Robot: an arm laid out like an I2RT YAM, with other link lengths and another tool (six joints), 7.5 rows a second.
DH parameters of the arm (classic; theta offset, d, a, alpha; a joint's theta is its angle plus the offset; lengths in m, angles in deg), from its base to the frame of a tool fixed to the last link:
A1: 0 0.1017 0.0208 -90
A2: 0 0 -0.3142 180
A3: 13.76 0 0.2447 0
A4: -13.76 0.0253 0.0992 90
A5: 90 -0.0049 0 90
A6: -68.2 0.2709 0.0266 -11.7
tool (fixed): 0 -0.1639 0 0
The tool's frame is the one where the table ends.
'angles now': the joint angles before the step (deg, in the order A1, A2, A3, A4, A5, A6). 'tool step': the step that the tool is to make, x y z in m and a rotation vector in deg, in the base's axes. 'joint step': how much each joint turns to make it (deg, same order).
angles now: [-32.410, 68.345, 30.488, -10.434, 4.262, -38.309]
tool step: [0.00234, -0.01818, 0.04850, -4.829, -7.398, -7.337]
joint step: [-0.553, -4.621, 3.734, -0.063, 4.915, 4.702]
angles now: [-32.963, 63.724, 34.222, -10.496, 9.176, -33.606]
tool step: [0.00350, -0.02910, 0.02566, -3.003, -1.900, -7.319]
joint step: [-2.140, 1.853, 4.720, -0.047, 4.937, 2.160]
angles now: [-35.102, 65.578, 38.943, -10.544, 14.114, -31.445]
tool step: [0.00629, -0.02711, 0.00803, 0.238, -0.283, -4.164]
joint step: [-2.771, 4.367, 4.140, 0.019, 0.891, 1.167]
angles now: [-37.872, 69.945, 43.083, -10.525, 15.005, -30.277]
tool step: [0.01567, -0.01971, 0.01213, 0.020, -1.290, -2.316]
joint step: [-0.536, 4.328, 4.845, 0.008, 0.929, 1.787]
